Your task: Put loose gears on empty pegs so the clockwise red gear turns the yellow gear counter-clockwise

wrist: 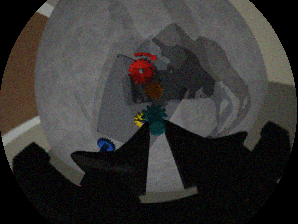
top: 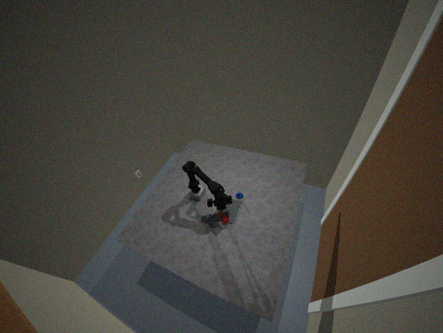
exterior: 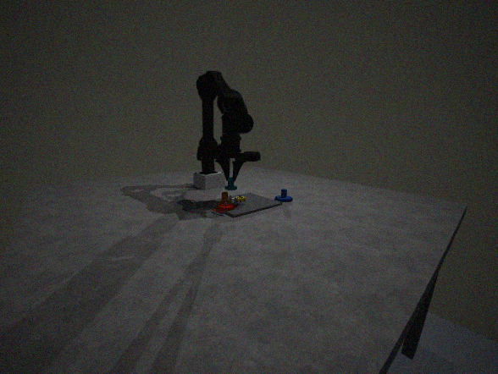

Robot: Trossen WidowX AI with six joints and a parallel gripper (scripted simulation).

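Right now my gripper tip is 6 cm above the orange gear, 3 cm to the left of it and 2 cm short of it. The rest, counted from my gripper tip: small teal gear (1 cm below); red gear (6 cm below, 6 cm ahead, 5 cm to the right); yellow gear (6 cm below, 4 cm to the left).
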